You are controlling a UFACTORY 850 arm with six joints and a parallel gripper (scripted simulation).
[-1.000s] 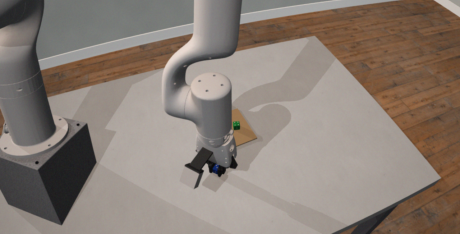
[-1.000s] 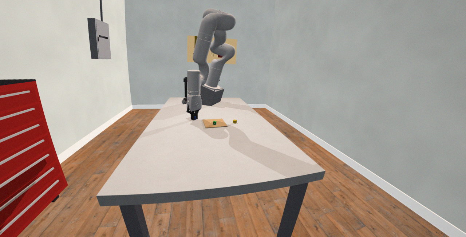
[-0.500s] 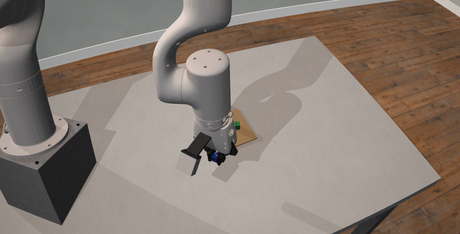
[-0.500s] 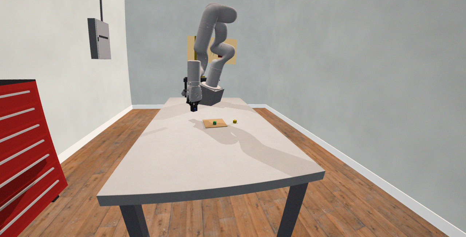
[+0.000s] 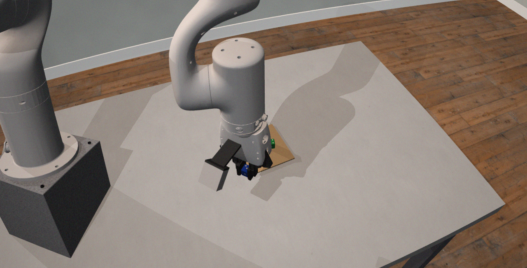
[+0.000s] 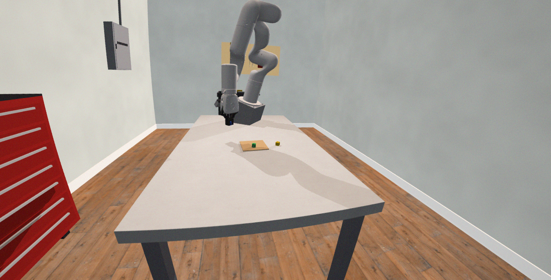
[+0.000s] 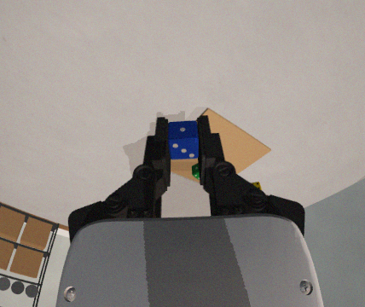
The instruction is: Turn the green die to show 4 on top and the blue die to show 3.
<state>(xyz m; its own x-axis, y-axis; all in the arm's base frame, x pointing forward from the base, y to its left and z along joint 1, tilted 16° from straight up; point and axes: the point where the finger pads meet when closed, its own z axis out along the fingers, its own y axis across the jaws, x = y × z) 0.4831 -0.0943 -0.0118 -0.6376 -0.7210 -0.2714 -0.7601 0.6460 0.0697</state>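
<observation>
Now: hand 140 mm to the right of the tan mat, 120 mm above it and 60 mm short of it. Also, from my hand: blue die 10 mm below; yellow die 280 mm to the left, 110 mm below, 50 mm ahead; green die 140 mm to the left, 110 mm below, 90 mm ahead.
</observation>
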